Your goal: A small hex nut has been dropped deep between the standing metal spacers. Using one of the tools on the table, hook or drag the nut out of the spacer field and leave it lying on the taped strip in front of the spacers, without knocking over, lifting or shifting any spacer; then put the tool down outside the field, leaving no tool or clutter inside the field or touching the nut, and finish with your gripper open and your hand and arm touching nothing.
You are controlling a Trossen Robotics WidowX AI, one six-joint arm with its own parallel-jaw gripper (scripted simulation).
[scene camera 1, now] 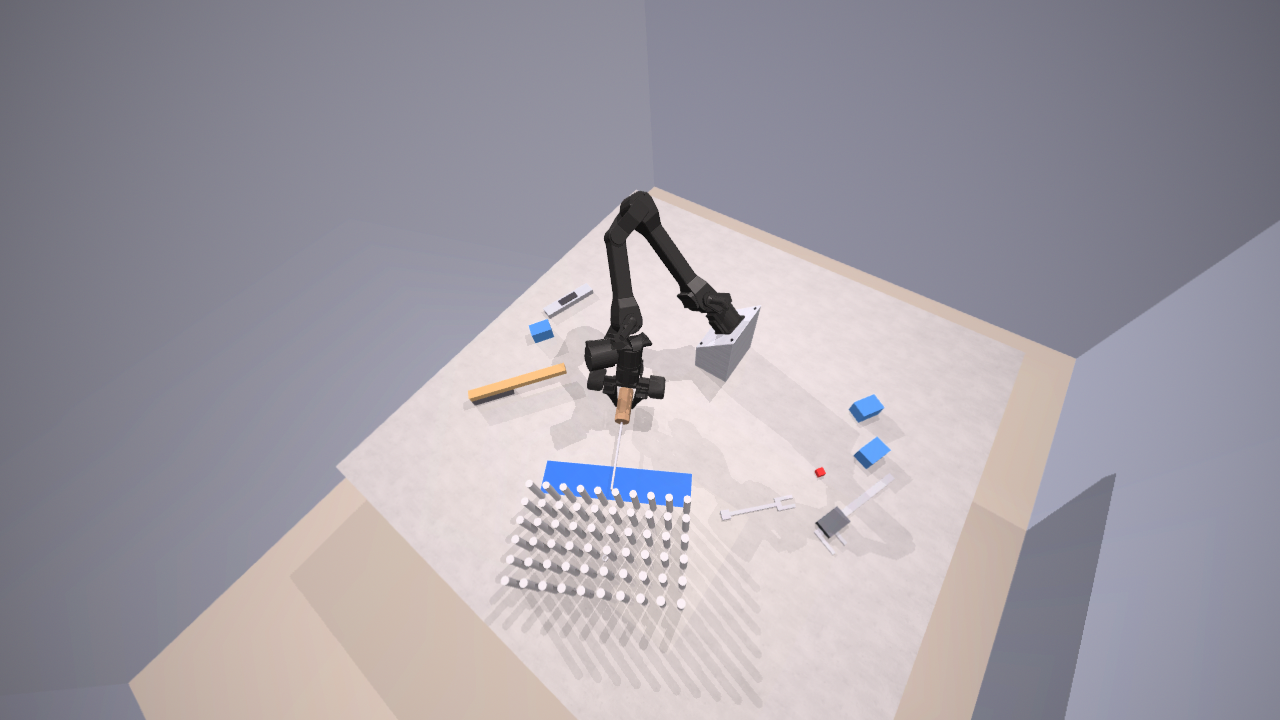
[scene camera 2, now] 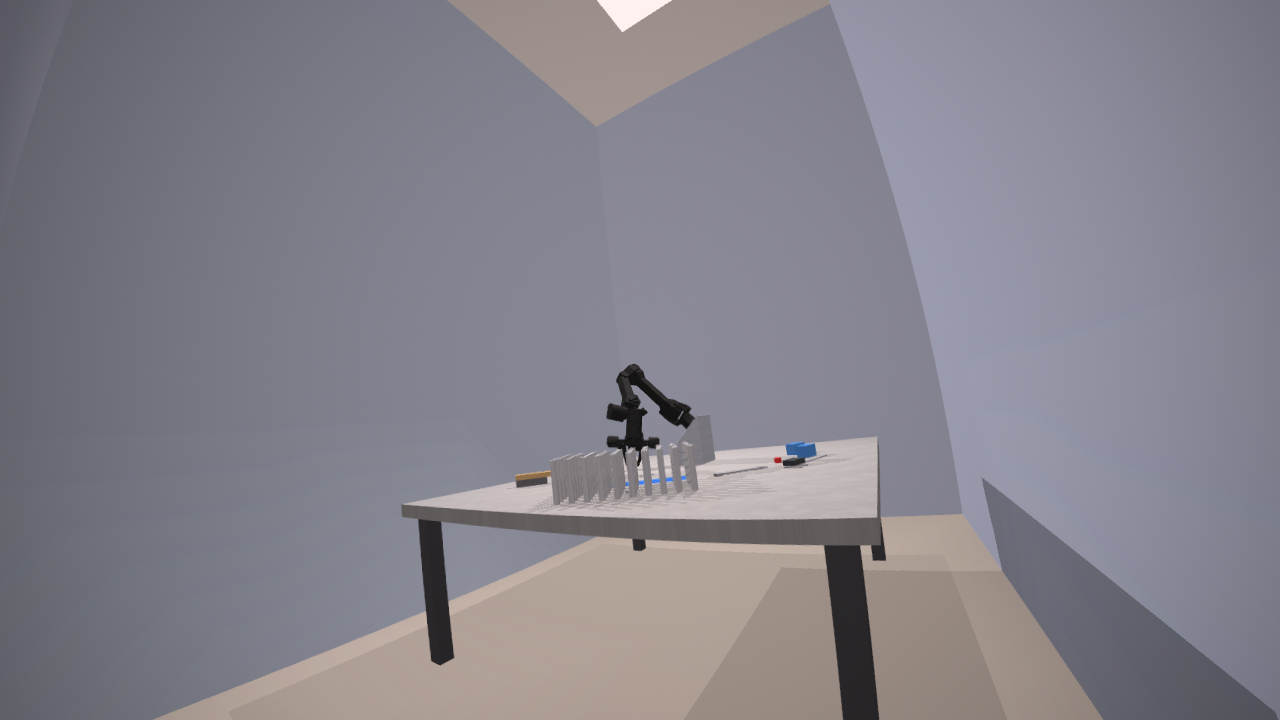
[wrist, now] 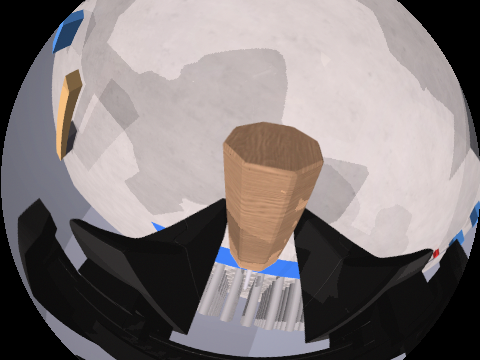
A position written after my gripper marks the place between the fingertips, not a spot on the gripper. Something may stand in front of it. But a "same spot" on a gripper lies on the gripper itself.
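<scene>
Scene camera 1 shows my gripper, and scene camera 2 shows the gripper too. The gripper is there again in the wrist view (262, 209). On my gripper, (scene camera 1: 610, 389) and (scene camera 2: 622, 443) are the same spot.
</scene>
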